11 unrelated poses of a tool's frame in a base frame.
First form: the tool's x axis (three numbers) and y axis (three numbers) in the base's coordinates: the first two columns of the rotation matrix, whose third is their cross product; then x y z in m.
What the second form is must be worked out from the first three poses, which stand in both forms.
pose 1, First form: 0.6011 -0.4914 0.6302 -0.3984 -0.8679 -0.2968 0.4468 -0.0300 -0.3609
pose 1, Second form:
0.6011 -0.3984 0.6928 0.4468
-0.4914 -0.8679 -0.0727 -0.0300
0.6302 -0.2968 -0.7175 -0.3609
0 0 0 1

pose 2, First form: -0.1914 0.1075 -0.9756 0.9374 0.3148 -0.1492 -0.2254 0.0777 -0.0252
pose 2, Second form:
-0.1914 0.9374 0.2911 -0.2254
0.1075 0.3148 -0.9431 0.0777
-0.9756 -0.1492 -0.1610 -0.0252
0 0 0 1

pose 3, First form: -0.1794 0.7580 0.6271 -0.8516 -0.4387 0.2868 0.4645 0.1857 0.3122
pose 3, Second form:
-0.1794 -0.8516 0.4925 0.4645
0.7580 -0.4387 -0.4826 0.1857
0.6271 0.2868 0.7242 0.3122
0 0 0 1

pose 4, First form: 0.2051 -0.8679 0.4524 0.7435 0.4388 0.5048 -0.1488 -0.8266 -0.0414
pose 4, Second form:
0.2051 0.7435 -0.6366 -0.1488
-0.8679 0.4388 0.2328 -0.8266
0.4524 0.5048 0.7353 -0.0414
0 0 0 1

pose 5, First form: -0.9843 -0.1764 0.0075 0.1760 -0.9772 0.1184 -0.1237 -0.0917 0.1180
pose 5, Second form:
-0.9843 0.1760 -0.0136 -0.1237
-0.1764 -0.9772 0.1179 -0.0917
0.0075 0.1184 0.9929 0.1180
0 0 0 1

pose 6, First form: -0.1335 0.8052 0.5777 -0.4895 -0.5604 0.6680 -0.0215 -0.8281 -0.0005
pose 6, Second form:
-0.1335 -0.4895 0.8616 -0.0215
0.8052 -0.5604 -0.1936 -0.8281
0.5777 0.6680 0.4690 -0.0005
0 0 0 1

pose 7, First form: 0.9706 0.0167 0.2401 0.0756 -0.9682 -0.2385 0.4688 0.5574 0.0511
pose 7, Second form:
0.9706 0.0756 0.2285 0.4688
0.0167 -0.9682 0.2496 0.5574
0.2401 -0.2385 -0.9410 0.0511
0 0 0 1

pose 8, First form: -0.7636 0.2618 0.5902 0.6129 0.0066 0.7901 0.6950 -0.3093 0.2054
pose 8, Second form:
-0.7636 0.6129 0.2030 0.6950
0.2618 0.0066 0.9651 -0.3093
0.5902 0.7901 -0.1655 0.2054
0 0 0 1

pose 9, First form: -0.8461 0.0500 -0.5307 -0.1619 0.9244 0.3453 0.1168 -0.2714 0.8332
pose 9, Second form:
-0.8461 -0.1619 0.5078 0.1168
0.0500 0.9244 0.3781 -0.2714
-0.5307 0.3453 -0.7740 0.8332
0 0 0 1

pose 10, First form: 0.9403 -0.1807 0.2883 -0.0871 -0.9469 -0.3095 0.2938 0.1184 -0.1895
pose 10, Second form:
0.9403 -0.0871 0.3289 0.2938
-0.1807 -0.9469 0.2659 0.1184
0.2883 -0.3095 -0.9061 -0.1895
0 0 0 1

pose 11, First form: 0.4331 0.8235 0.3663 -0.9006 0.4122 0.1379 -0.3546 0.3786 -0.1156
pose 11, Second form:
0.4331 -0.9006 -0.0374 -0.3546
0.8235 0.4122 -0.3896 0.3786
0.3663 0.1379 0.9202 -0.1156
0 0 0 1

